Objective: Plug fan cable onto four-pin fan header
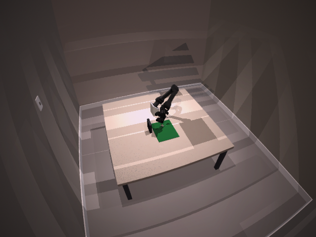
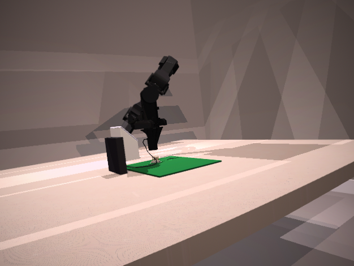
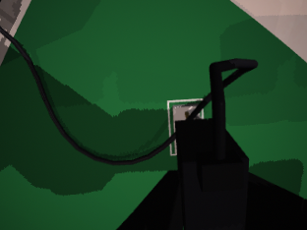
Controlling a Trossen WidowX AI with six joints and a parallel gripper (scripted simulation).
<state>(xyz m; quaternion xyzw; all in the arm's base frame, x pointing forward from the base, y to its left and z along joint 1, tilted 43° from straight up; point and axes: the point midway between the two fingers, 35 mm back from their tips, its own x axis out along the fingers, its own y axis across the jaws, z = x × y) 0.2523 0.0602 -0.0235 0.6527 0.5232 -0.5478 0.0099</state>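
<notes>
Right now the fan header is 6 cm below my gripper tip. Round my gripper tip: black fan (15 cm to the right, 2 cm ahead); then green board (8 cm below, 8 cm ahead, 1 cm to the left); then black fan plug (1 cm above).
</notes>
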